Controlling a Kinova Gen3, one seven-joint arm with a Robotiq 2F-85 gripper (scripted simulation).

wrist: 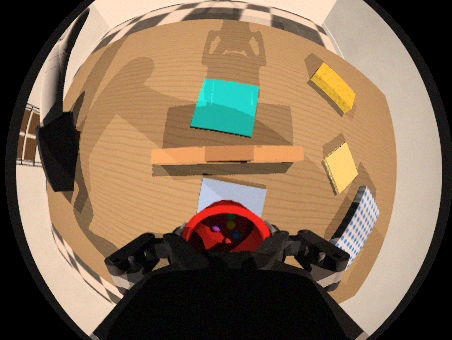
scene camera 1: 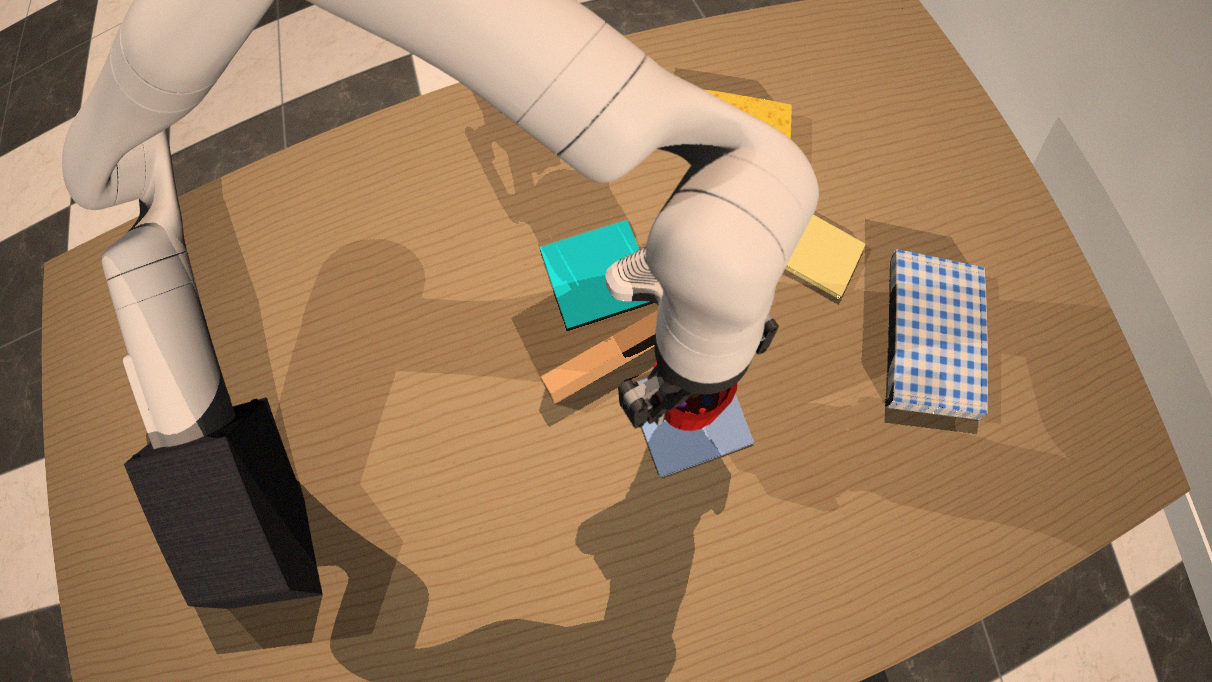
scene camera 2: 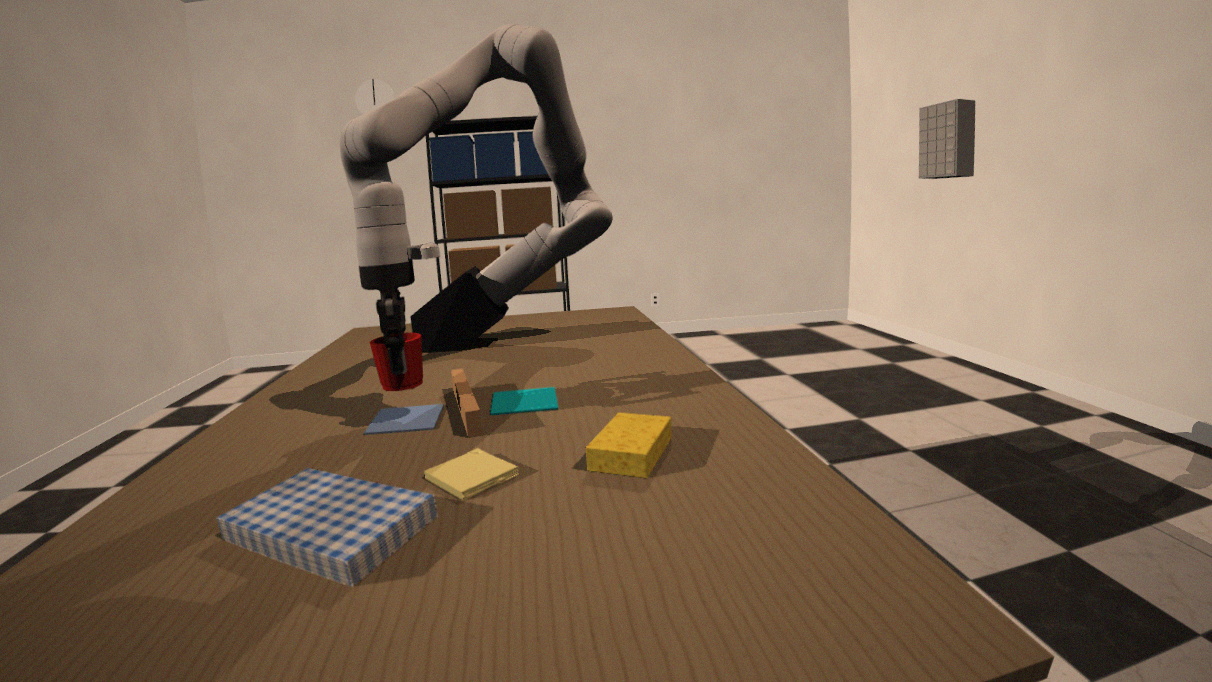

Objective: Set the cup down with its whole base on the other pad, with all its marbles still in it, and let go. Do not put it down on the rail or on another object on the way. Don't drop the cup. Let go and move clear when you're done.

Labels:
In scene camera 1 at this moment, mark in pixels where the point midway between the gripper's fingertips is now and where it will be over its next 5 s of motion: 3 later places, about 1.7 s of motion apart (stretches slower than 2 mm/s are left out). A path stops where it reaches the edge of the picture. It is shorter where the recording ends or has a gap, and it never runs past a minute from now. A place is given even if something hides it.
The gripper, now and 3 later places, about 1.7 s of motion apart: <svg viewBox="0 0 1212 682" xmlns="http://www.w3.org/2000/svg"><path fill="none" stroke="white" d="M691 392L635 300L595 238L596 258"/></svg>

